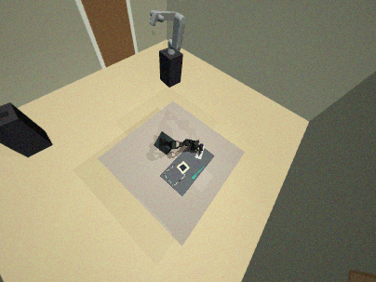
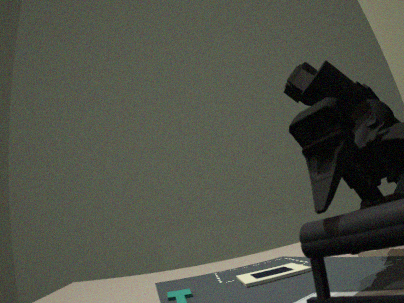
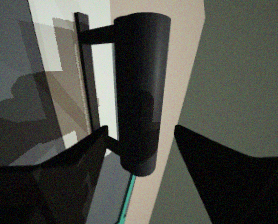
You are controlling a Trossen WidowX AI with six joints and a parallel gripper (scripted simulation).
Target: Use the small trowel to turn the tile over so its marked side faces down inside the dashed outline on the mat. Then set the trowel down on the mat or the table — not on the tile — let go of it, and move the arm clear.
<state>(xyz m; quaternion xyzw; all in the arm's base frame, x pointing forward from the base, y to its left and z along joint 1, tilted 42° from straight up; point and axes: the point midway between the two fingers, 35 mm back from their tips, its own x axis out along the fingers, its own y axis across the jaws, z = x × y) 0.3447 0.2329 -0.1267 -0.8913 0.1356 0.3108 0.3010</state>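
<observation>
Now: gripper tip 20 mm short of the dark mat, 220 mm to the left of it and 90 mm above it. The rest, counted from my gripper tip: tile 290 mm to the right, 70 mm below.
</observation>
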